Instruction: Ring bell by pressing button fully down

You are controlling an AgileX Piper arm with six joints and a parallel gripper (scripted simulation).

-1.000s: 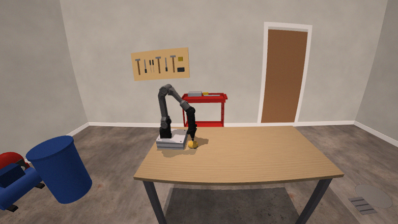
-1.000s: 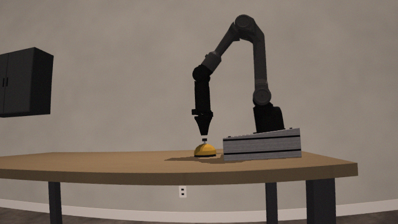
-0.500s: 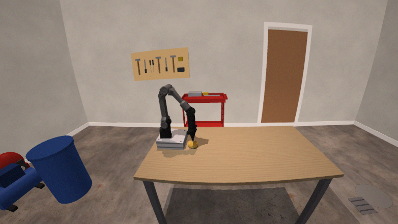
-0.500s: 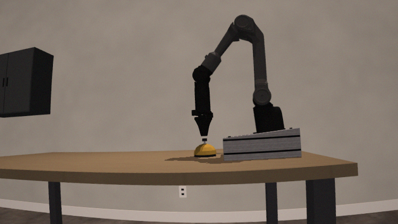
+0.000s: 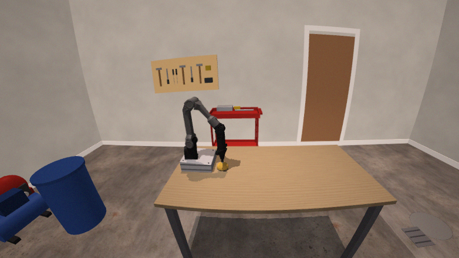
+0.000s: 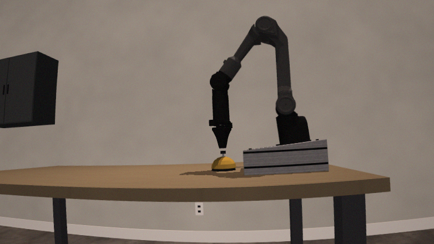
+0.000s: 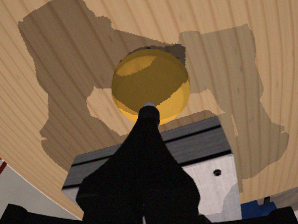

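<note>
Now: the dark button 20 mm below my hand. Round my hand: yellow dome bell: 40 mm below.
</note>
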